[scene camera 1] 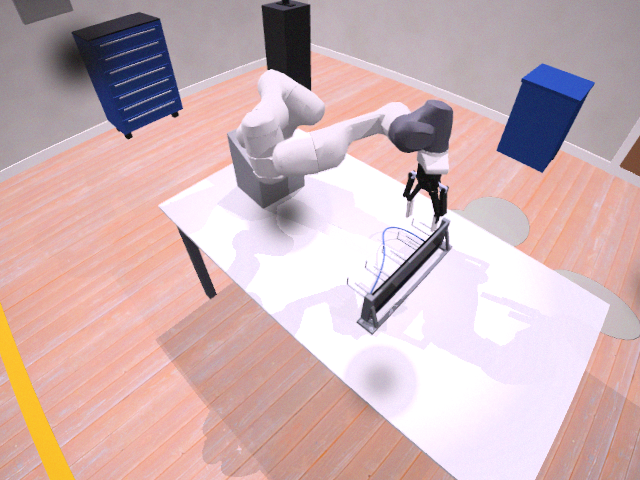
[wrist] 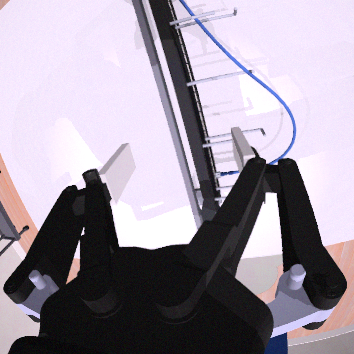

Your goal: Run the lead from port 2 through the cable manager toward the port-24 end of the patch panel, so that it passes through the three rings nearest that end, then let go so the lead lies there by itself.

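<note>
The black patch panel stands on its grey frame, with a row of thin wire rings along one side. The blue lead arcs along that side. In the wrist view it crosses the top ring, meets the tip of the following one, bows outside the third, then curves back to the panel behind the right finger. Whether it lies inside any ring I cannot tell. My gripper is open above the panel's far end, its fingers on either side of the panel, nothing between the pads.
The panel stands on the white table. The arm's grey base block is at the table's back left. A blue drawer cabinet, a black column and a blue cabinet stand beyond the table.
</note>
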